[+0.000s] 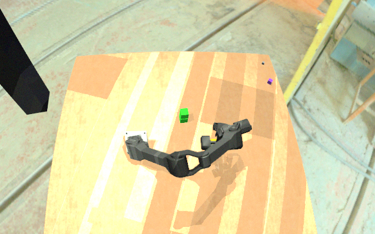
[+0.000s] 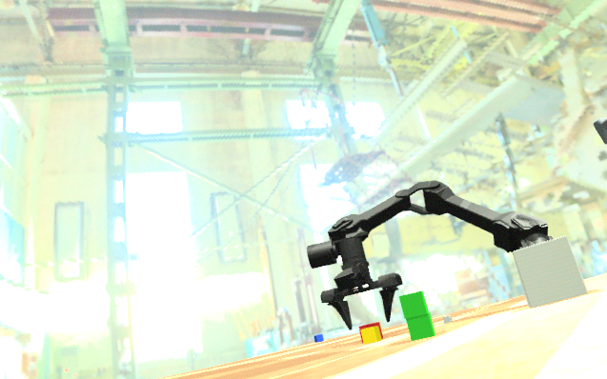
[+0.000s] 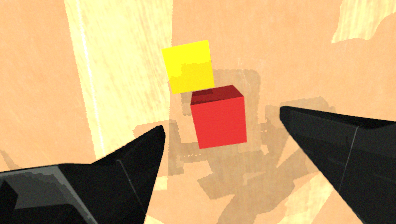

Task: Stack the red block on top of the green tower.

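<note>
My gripper tip is now 1 cm above the red block. Also, from my gripper tip: yellow block: 1 cm behind, 4 cm to the left, 2 cm below; then purple block: 45 cm ahead, 38 cm to the left, 2 cm below; then small white block: 17 cm behind, 6 cm to the right, 2 cm below.
</note>
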